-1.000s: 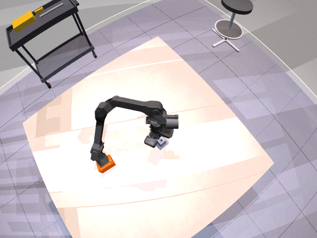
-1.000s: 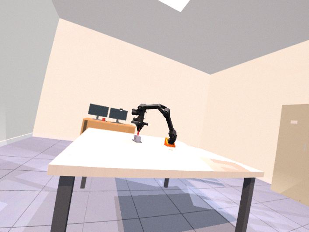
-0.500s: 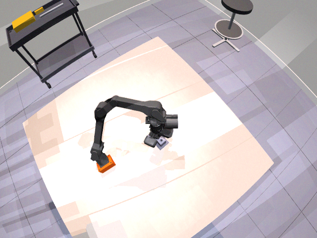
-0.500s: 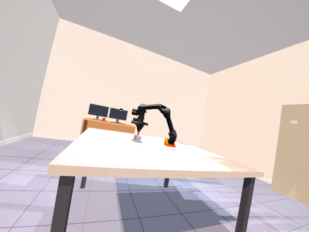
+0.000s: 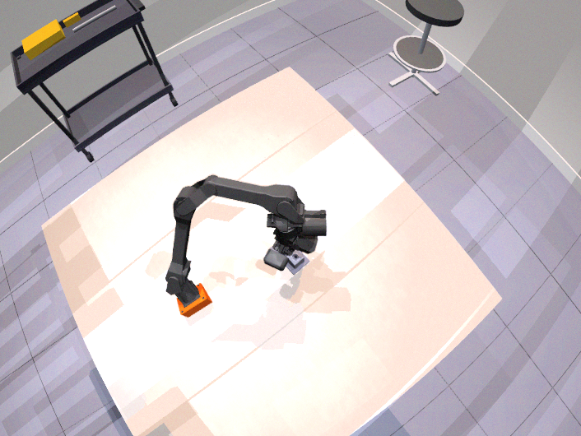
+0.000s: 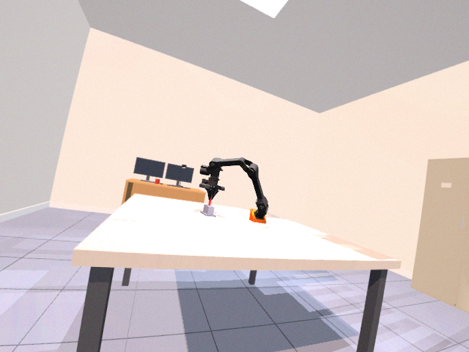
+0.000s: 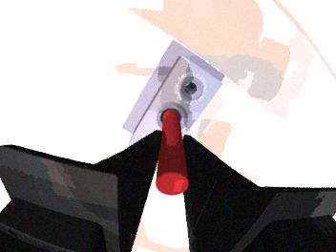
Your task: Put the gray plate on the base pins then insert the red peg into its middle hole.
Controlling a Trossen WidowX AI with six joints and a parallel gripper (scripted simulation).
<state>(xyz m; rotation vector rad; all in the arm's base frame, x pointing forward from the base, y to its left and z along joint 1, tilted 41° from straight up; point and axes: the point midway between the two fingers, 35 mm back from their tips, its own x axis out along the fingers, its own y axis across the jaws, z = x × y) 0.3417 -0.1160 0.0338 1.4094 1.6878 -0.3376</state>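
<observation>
My gripper tip is right at the red peg. From my gripper tip the other things lie so: flat base 90 mm below; then gray plate 50 mm below.
</observation>
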